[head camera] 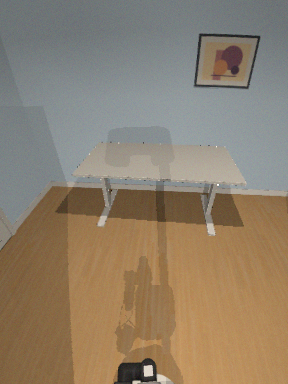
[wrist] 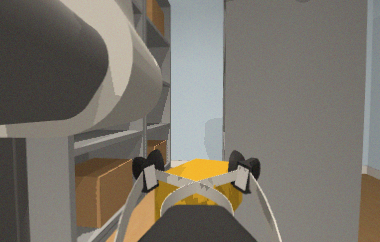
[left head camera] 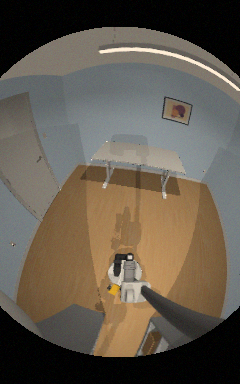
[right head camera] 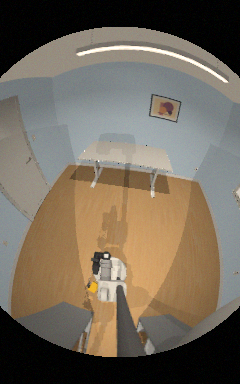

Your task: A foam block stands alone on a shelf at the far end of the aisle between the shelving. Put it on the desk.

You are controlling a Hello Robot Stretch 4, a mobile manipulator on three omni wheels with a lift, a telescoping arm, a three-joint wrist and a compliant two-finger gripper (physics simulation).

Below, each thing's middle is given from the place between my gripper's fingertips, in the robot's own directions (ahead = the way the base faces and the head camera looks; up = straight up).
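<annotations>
Yellow foam block [wrist: 197,169]: 30 mm below my hand, 10 mm ahead of it, 10 mm to the left of it.
</annotations>
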